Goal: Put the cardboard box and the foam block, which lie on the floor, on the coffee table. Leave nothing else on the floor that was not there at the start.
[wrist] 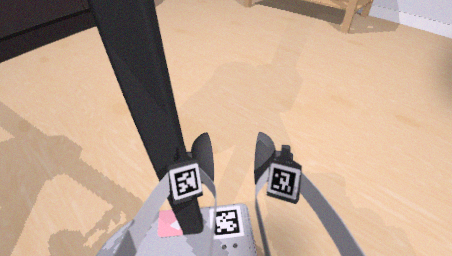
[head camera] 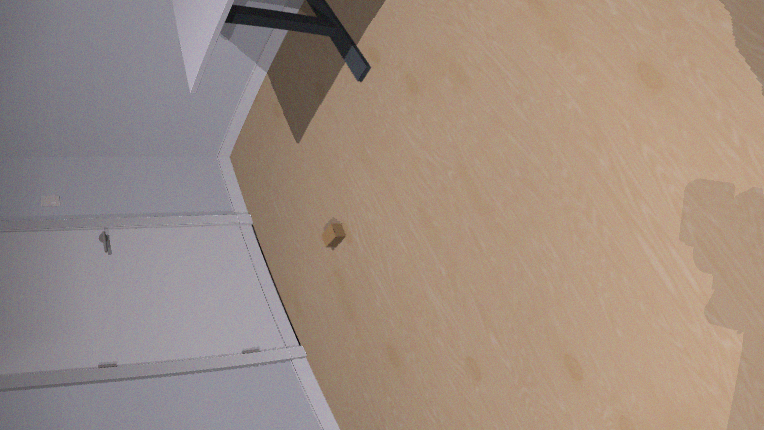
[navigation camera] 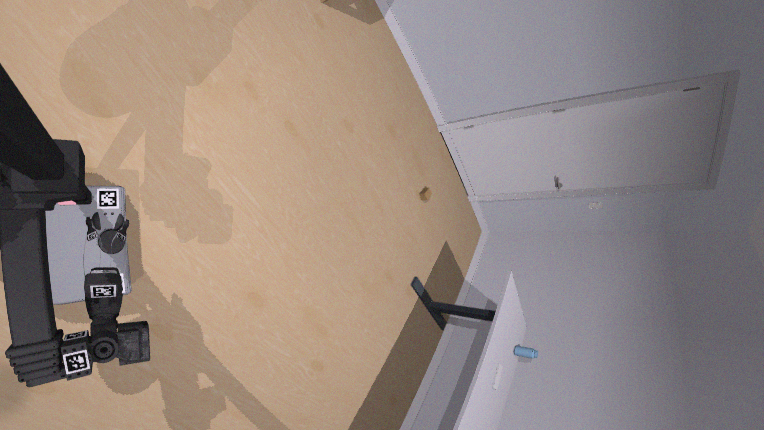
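Pixels of known places: gripper, between the fingertips: (navigation camera: 108, 214); robot's base, origin of its link: (navigation camera: 110, 239).
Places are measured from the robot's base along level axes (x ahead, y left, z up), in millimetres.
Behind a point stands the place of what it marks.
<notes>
The cardboard box (head camera: 334, 235) {x 1901, y 178, z 50 mm} (navigation camera: 425, 193) {x 1906, y 183, z 49 mm} is a small brown block on the floor near the door, left of centre in the head view and right of centre in the navigation view. My gripper (navigation camera: 109, 221) {x 3, y 76, z 443 mm} (wrist: 232, 150) {x 3, y 76, z 443 mm} is open and empty, its fingers apart above my grey base, far from the box. The foam block does not show in these views. Light wooden furniture (wrist: 348, 19) stands at the top right of the wrist view; its top is cut off, so I cannot tell whether it is the coffee table.
A white desk (head camera: 195, 48) {x 1836, y -518, z 720 mm} (navigation camera: 499, 341) {x 1642, y -748, z 720 mm} with dark legs stands by the wall, with a blue bottle (navigation camera: 525, 352) {x 1982, y -963, z 806 mm} on it. A closed door (head camera: 160, 299) {x 2502, y 507, z 670 mm} (navigation camera: 598, 144) {x 2509, y 501, z 1272 mm} is near the box. Dark furniture (wrist: 40, 20) stands at the wrist view's upper left, beside my black mast (wrist: 140, 90).
</notes>
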